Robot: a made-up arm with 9 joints.
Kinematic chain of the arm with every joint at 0, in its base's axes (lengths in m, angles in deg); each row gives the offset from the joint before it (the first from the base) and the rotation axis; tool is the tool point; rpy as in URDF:
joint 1: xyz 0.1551 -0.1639 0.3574 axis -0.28 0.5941 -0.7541
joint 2: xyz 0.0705 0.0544 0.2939 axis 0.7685 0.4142 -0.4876
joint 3: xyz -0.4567 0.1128 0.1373 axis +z
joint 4: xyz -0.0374 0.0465 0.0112 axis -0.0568 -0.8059 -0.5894
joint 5: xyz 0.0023 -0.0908 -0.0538 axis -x
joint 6: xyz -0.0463 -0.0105 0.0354 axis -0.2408 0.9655 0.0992
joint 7: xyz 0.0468 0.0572 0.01 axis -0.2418 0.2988 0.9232
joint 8: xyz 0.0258 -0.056 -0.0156 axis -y
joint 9: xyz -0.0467 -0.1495 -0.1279 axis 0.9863 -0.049 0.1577
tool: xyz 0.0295 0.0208 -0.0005 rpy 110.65 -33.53 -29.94
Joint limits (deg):
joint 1: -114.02..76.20
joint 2: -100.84..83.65
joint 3: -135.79..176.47
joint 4: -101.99..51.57
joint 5: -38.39..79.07
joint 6: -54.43..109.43
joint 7: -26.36..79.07
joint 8: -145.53..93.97
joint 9: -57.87..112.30
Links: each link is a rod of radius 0.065 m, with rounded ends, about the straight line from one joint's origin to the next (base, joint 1, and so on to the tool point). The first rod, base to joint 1, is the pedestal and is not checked.
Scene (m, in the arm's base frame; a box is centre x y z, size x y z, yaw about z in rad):
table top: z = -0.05
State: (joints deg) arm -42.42 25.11 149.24 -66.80 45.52 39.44 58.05 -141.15 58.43
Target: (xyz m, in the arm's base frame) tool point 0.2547 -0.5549 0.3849
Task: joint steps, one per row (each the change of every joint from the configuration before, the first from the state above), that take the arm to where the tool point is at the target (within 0.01 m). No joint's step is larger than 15 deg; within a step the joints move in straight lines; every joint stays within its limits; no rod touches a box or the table.
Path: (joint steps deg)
1: -4.43 -14.09 0.12 -3.57 -0.19 -0.93 3.00 -0.63 0.31
2: -4.44 -14.10 0.11 -3.58 -0.18 -0.93 3.01 -0.62 0.31
3: -4.43 -14.09 0.12 -3.57 -0.19 -0.93 3.00 -0.63 0.31
4: -4.44 -14.10 0.12 -3.57 -0.19 -0.93 3.00 -0.62 0.31
5: -4.43 -14.09 0.12 -3.58 -0.18 -0.93 3.00 -0.63 0.31
6: -4.44 -14.10 0.11 -3.57 -0.19 -0.93 3.01 -0.62 0.31
7: -4.43 -14.09 0.12 -3.57 -0.18 -0.93 3.00 -0.63 0.31

